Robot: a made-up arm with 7 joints. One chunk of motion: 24 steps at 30 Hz.
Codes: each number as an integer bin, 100 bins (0 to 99) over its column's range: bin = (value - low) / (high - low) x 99, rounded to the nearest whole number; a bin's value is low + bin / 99 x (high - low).
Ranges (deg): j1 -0.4..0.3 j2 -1..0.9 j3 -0.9..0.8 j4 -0.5..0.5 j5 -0.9..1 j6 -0.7..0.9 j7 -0.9..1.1
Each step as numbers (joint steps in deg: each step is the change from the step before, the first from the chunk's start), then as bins.
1 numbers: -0.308 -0.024 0.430 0.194 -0.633 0.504 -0.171
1 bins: 13 51 77 69 14 74 36
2 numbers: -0.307 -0.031 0.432 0.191 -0.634 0.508 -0.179
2 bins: 13 50 78 68 14 75 36
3 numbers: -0.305 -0.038 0.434 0.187 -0.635 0.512 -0.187
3 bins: 13 50 78 68 14 75 35
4 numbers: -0.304 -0.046 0.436 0.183 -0.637 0.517 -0.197
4 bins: 14 50 78 68 14 75 35
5 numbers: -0.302 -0.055 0.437 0.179 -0.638 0.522 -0.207
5 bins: 14 49 78 67 14 76 34
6 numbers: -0.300 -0.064 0.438 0.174 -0.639 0.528 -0.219
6 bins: 14 49 78 67 14 76 34
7 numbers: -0.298 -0.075 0.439 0.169 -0.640 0.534 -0.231
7 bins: 14 48 78 66 14 76 33
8 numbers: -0.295 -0.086 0.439 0.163 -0.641 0.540 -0.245
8 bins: 15 48 78 66 13 77 32
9 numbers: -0.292 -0.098 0.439 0.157 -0.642 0.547 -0.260
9 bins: 15 47 78 65 13 77 32
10 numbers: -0.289 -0.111 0.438 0.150 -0.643 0.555 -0.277
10 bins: 16 46 78 64 13 78 31
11 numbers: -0.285 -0.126 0.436 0.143 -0.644 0.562 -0.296
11 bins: 16 46 78 64 13 78 30
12 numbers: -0.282 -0.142 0.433 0.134 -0.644 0.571 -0.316
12 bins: 17 45 78 63 13 79 29
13 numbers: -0.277 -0.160 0.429 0.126 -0.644 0.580 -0.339
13 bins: 17 44 77 62 13 79 28
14 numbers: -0.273 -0.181 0.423 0.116 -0.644 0.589 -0.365
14 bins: 18 43 77 61 13 80 26
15 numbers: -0.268 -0.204 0.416 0.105 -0.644 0.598 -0.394
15 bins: 19 41 77 60 13 80 25
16 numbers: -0.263 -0.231 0.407 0.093 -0.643 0.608 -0.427
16 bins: 19 40 76 59 13 81 23
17 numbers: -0.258 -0.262 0.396 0.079 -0.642 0.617 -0.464
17 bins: 20 38 75 57 13 81 22
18 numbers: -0.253 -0.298 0.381 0.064 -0.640 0.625 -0.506
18 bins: 21 37 75 56 14 82 20
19 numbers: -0.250 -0.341 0.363 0.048 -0.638 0.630 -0.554
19 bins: 21 34 74 54 14 82 17
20 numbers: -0.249 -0.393 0.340 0.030 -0.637 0.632 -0.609
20 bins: 21 32 72 52 14 82 14
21 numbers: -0.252 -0.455 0.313 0.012 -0.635 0.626 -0.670
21 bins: 21 28 71 51 14 82 11
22 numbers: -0.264 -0.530 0.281 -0.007 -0.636 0.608 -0.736
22 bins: 19 24 69 49 14 81 8
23 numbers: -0.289 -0.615 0.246 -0.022 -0.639 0.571 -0.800
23 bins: 16 20 67 47 14 79 5
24 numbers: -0.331 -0.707 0.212 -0.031 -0.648 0.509 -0.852
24 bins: 10 15 65 46 13 75 2
